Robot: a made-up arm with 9 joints.
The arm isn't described. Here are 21 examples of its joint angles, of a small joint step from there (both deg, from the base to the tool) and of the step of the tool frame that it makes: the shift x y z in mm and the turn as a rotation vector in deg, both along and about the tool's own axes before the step.
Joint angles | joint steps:
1: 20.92 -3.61 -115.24 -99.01 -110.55 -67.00 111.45 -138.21 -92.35 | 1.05 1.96 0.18 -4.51 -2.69 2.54 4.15 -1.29 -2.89
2: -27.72 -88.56 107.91 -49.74 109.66 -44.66 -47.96 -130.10 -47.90 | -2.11 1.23 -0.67 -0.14 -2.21 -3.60 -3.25 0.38 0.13
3: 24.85 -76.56 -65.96 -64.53 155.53 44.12 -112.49 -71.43 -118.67 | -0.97 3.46 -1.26 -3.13 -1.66 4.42 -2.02 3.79 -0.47
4: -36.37 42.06 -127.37 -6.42 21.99 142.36 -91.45 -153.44 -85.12 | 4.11 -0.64 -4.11 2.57 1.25 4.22 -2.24 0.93 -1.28
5: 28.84 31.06 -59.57 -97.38 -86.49 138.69 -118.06 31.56 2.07 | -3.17 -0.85 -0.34 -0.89 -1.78 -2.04 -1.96 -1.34 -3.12
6: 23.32 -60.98 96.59 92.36 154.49 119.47 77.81 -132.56 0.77 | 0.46 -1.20 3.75 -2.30 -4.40 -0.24 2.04 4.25 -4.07
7: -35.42 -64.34 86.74 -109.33 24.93 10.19 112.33 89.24 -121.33 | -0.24 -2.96 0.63 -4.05 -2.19 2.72 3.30 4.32 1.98
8: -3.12 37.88 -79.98 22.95 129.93 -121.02 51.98 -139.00 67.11 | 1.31 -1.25 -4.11 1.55 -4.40 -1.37 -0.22 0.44 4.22
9: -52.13 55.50 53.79 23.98 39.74 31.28 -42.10 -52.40 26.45 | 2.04 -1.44 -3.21 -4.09 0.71 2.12 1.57 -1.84 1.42
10: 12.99 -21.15 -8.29 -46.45 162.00 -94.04 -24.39 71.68 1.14 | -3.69 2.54 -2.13 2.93 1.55 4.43 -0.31 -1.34 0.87
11: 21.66 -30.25 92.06 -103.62 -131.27 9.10 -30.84 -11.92 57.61 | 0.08 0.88 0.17 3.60 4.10 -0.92 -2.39 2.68 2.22
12: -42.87 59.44 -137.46 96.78 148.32 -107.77 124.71 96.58 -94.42 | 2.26 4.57 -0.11 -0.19 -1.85 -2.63 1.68 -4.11 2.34
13: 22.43 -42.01 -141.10 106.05 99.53 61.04 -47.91 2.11 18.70 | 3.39 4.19 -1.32 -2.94 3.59 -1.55 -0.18 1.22 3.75
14: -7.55 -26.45 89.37 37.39 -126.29 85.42 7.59 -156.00 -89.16 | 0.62 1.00 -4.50 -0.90 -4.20 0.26 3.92 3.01 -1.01
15: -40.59 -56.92 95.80 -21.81 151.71 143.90 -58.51 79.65 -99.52 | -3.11 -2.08 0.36 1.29 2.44 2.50 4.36 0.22 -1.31
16: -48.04 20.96 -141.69 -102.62 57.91 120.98 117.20 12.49 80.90 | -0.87 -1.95 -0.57 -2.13 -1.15 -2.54 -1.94 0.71 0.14
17: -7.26 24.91 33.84 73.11 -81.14 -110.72 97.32 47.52 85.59 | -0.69 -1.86 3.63 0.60 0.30 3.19 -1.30 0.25 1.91
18: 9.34 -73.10 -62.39 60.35 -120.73 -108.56 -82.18 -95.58 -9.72 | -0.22 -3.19 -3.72 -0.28 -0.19 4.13 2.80 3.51 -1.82
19: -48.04 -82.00 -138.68 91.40 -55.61 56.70 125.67 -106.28 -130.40 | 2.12 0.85 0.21 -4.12 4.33 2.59 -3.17 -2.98 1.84
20: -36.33 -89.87 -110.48 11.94 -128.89 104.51 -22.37 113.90 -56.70 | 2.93 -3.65 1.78 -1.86 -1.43 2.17 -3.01 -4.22 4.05
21: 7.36 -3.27 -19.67 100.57 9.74 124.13 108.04 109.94 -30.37 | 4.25 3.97 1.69 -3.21 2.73 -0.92 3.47 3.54 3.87
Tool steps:
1: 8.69 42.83 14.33 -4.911 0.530 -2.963
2: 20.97 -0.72 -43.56 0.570 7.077 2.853
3: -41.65 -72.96 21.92 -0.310 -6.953 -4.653
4: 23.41 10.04 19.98 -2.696 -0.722 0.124
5: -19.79 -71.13 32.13 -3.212 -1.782 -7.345
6: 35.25 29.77 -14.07 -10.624 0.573 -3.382
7: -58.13 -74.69 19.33 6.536 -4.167 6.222
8: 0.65 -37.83 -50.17 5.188 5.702 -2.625
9: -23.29 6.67 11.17 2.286 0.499 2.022
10: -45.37 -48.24 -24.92 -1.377 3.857 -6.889
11: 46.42 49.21 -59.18 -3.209 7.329 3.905
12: -72.96 -33.94 22.46 4.675 -2.591 4.193
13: 18.52 23.69 -10.08 2.309 -2.504 7.611
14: -25.94 9.06 1.01 -8.193 -7.220 -6.941
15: -71.84 33.64 -1.03 -1.854 -2.889 7.818
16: -1.71 -5.30 -26.82 -1.839 6.049 -2.417
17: 33.37 -2.23 67.83 -4.904 -6.018 3.052
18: -17.31 36.73 6.40 -5.923 0.807 1.119
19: 66.18 84.51 -41.89 -0.954 7.710 7.215
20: 36.51 1.09 -53.71 9.966 5.299 2.421
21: -47.82 44.73 -11.84 0.975 -1.441 7.231
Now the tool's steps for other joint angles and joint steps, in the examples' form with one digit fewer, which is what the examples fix.
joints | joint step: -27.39 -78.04 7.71 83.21 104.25 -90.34 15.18 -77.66 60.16 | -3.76 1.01 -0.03 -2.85 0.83 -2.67 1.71 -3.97 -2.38
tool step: -20.8 -78.0 38.5 0.57 -3.40 -11.58
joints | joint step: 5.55 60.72 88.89 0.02 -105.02 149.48 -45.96 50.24 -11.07 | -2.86 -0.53 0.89 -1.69 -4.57 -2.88 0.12 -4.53 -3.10
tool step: -44.8 -58.3 113.7 6.68 -8.81 -3.48
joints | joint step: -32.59 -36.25 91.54 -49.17 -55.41 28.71 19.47 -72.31 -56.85 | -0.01 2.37 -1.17 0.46 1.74 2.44 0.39 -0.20 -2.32
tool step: -14.1 -51.7 16.2 -1.66 -3.48 -5.74
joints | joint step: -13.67 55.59 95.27 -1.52 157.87 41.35 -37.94 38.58 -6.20 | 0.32 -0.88 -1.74 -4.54 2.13 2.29 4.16 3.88 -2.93
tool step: -12.6 27.5 -54.1 -2.15 3.53 -1.39
